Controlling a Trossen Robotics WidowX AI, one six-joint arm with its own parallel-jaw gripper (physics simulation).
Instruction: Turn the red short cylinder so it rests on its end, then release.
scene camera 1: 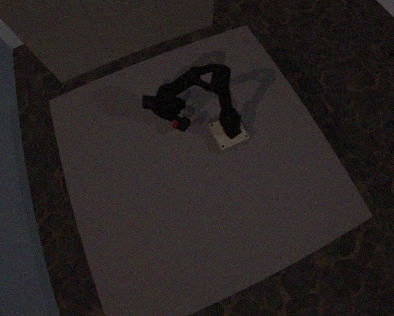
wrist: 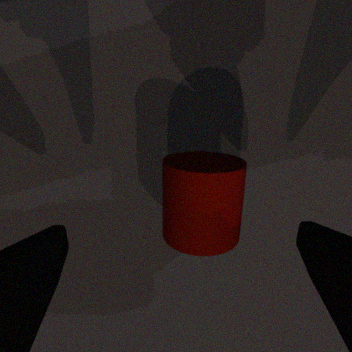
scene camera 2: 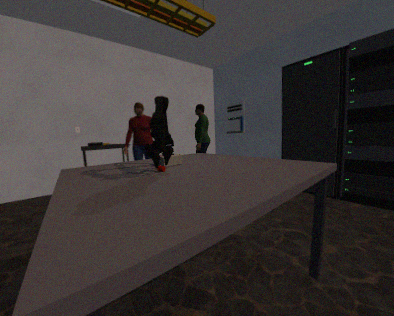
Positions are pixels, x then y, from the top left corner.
Labels:
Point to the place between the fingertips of my gripper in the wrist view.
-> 184,235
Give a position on a red short cylinder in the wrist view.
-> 202,191

